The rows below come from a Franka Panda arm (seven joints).
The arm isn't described. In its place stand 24 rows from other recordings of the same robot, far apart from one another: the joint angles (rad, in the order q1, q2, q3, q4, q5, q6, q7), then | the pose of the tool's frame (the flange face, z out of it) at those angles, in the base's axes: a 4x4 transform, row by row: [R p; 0 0 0 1], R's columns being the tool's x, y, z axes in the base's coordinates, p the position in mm.
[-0.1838, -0.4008, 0.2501, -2.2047, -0.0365, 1.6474, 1.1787] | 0.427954 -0.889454 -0.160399 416.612; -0.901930 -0.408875 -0.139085 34.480; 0.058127 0.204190 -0.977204 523.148; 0 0 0 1
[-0.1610, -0.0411, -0.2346, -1.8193, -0.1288, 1.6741, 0.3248] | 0.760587 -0.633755 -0.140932 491.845; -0.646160 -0.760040 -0.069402 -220.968; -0.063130 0.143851 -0.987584 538.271; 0 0 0 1
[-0.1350, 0.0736, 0.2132, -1.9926, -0.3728, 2.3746, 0.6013] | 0.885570 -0.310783 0.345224 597.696; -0.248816 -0.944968 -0.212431 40.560; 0.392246 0.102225 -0.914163 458.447; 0 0 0 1
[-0.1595, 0.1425, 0.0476, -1.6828, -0.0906, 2.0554, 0.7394] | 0.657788 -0.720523 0.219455 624.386; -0.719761 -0.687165 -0.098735 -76.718; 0.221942 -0.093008 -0.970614 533.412; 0 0 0 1
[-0.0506, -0.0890, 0.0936, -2.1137, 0.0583, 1.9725, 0.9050] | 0.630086 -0.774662 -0.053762 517.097; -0.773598 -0.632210 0.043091 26.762; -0.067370 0.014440 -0.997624 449.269; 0 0 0 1
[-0.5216, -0.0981, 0.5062, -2.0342, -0.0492, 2.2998, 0.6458] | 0.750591 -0.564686 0.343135 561.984; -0.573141 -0.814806 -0.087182 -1.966; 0.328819 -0.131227 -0.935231 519.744; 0 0 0 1
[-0.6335, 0.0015, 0.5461, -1.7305, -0.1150, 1.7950, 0.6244] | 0.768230 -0.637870 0.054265 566.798; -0.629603 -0.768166 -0.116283 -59.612; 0.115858 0.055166 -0.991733 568.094; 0 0 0 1
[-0.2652, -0.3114, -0.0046, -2.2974, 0.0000, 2.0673, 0.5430] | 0.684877 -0.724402 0.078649 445.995; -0.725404 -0.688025 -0.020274 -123.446; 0.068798 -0.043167 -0.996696 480.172; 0 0 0 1
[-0.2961, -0.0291, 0.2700, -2.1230, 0.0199, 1.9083, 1.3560] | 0.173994 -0.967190 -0.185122 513.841; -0.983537 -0.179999 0.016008 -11.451; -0.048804 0.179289 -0.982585 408.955; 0 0 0 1
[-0.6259, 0.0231, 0.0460, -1.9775, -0.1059, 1.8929, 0.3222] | 0.644845 -0.750929 -0.142411 455.236; -0.760787 -0.648508 -0.025321 -307.648; -0.073340 0.124672 -0.989484 446.537; 0 0 0 1
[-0.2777, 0.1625, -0.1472, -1.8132, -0.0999, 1.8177, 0.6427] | 0.504660 -0.842273 -0.189456 533.866; -0.861448 -0.505728 -0.046330 -246.589; -0.056791 0.186588 -0.980796 438.094; 0 0 0 1
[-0.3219, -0.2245, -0.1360, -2.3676, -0.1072, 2.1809, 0.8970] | 0.274673 -0.961494 0.009158 419.279; -0.959097 -0.274642 -0.068593 -212.122; 0.068467 0.010057 -0.997603 416.309; 0 0 0 1
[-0.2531, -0.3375, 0.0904, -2.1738, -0.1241, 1.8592, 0.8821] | 0.527318 -0.849666 -0.001528 449.227; -0.840157 -0.521146 -0.150143 -79.771; 0.126775 0.080457 -0.988663 532.575; 0 0 0 1
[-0.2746, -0.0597, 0.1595, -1.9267, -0.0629, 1.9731, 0.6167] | 0.752254 -0.651658 0.097238 549.936; -0.646866 -0.758504 -0.078964 -65.973; 0.125213 -0.003499 -0.992124 522.833; 0 0 0 1
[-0.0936, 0.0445, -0.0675, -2.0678, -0.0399, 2.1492, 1.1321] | 0.293721 -0.955388 0.031017 552.487; -0.954625 -0.294847 -0.041913 -91.176; 0.049188 -0.017299 -0.998640 414.200; 0 0 0 1
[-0.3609, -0.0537, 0.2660, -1.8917, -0.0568, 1.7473, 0.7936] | 0.638707 -0.763150 -0.098263 533.236; -0.769282 -0.636006 -0.060838 -53.489; -0.016067 0.114450 -0.993299 515.808; 0 0 0 1
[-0.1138, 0.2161, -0.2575, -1.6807, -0.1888, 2.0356, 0.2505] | 0.852201 -0.519604 0.061357 596.778; -0.489000 -0.832689 -0.259824 -230.484; 0.186097 0.191419 -0.963705 491.054; 0 0 0 1
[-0.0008, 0.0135, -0.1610, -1.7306, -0.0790, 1.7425, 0.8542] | 0.538665 -0.842408 -0.013757 558.594; -0.840455 -0.536131 -0.078727 -97.908; 0.058944 0.053970 -0.996801 556.157; 0 0 0 1
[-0.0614, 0.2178, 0.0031, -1.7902, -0.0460, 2.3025, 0.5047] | 0.818723 -0.496656 0.288142 645.761; -0.504948 -0.861673 -0.050469 -38.781; 0.273350 -0.104176 -0.956257 459.029; 0 0 0 1
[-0.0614, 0.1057, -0.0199, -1.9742, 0.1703, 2.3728, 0.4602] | 0.769568 -0.562596 0.302079 604.289; -0.610877 -0.786404 0.091644 -47.036; 0.185998 -0.255060 -0.948868 446.525; 0 0 0 1
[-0.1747, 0.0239, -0.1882, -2.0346, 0.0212, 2.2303, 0.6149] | 0.538680 -0.826261 0.164674 535.985; -0.832153 -0.552349 -0.049311 -202.237; 0.131702 -0.110471 -0.985115 449.741; 0 0 0 1
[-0.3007, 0.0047, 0.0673, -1.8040, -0.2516, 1.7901, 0.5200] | 0.770700 -0.633648 -0.067169 543.039; -0.629590 -0.741015 -0.233480 -150.989; 0.098171 0.222232 -0.970039 532.280; 0 0 0 1
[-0.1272, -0.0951, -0.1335, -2.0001, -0.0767, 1.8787, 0.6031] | 0.668590 -0.742507 -0.040872 507.547; -0.743548 -0.666685 -0.051640 -143.201; 0.011094 0.064916 -0.997829 497.785; 0 0 0 1
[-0.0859, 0.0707, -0.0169, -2.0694, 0.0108, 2.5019, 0.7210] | 0.626621 -0.694962 0.352666 589.576; -0.734446 -0.677958 -0.031009 -60.747; 0.260642 -0.239584 -0.935235 435.958; 0 0 0 1
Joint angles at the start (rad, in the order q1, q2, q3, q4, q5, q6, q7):
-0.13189, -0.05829, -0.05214, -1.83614, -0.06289, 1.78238, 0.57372
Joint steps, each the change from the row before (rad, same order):
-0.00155, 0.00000, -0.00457, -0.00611, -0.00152, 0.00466, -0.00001
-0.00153, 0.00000, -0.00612, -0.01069, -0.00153, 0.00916, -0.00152
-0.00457, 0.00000, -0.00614, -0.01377, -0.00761, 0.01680, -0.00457
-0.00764, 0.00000, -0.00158, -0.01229, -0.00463, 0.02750, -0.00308
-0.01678, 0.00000, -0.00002, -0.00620, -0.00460, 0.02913, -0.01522
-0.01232, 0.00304, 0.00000, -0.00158, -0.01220, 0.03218, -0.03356
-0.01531, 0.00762, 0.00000, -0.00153, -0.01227, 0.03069, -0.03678
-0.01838, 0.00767, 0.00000, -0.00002, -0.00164, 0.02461, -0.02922
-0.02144, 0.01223, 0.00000, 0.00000, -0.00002, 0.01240, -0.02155
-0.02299, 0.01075, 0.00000, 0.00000, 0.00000, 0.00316, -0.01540
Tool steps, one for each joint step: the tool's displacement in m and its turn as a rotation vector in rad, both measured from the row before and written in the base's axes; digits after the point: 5 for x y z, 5 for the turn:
-0.00083, -0.00338, -0.00253, -0.00086, 0.00166, -0.00549
-0.00105, -0.00416, -0.00434, -0.00067, 0.00182, -0.00520
-0.00113, -0.00629, -0.00512, -0.00720, -0.00126, -0.00327
0.00027, -0.00536, -0.00345, -0.00700, -0.01375, -0.00307
0.00004, -0.00954, -0.00032, -0.00911, -0.02021, 0.00170
0.00177, -0.00797, 0.00065, -0.01872, -0.02090, 0.02684
0.00191, -0.00968, -0.00194, -0.01866, -0.01381, 0.02730
0.00096, -0.01061, -0.00187, -0.00795, -0.01228, 0.01347
-0.00011, -0.01222, -0.00564, -0.00218, 0.00273, 0.00114
-0.00190, -0.01286, -0.00575, 0.00062, 0.00936, -0.00743

